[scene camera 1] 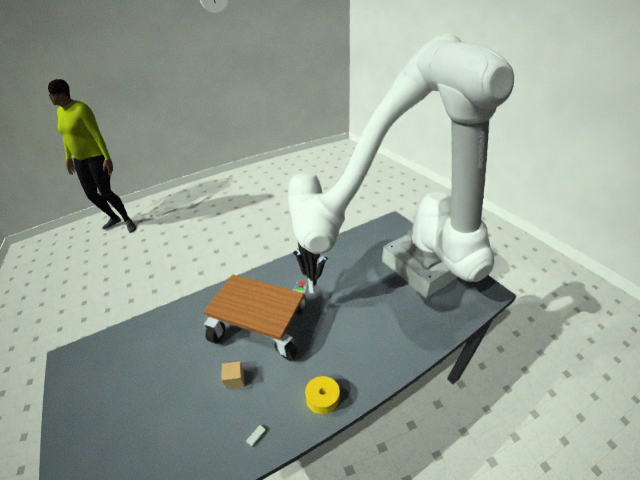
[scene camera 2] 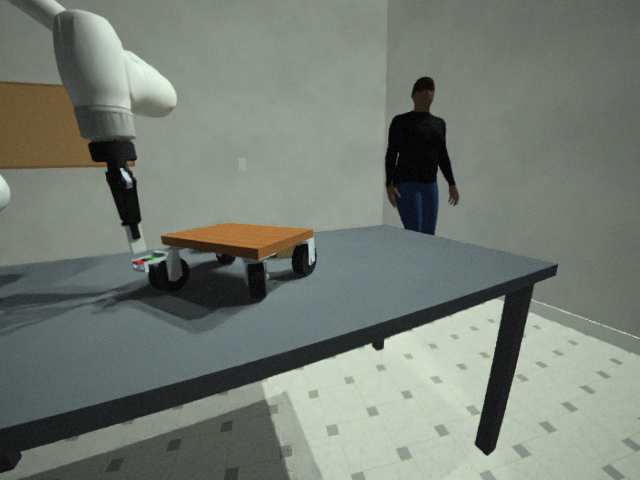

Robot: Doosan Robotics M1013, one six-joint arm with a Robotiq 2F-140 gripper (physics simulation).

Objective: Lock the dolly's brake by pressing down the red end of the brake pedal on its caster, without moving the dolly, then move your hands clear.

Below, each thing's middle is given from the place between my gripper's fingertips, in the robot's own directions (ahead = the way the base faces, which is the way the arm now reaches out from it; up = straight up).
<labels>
Now: hand 60 mm short of the caster [scene camera 2: 171,254], 20 mm to the left of it and 40 mm above it. From my hand the other things lie so: dolly [scene camera 2: 253,243]: 210 mm ahead, 30 mm below; yellow disc [scene camera 1: 322,393]: 140 mm ahead, 350 mm to the left, 70 mm below.
</labels>
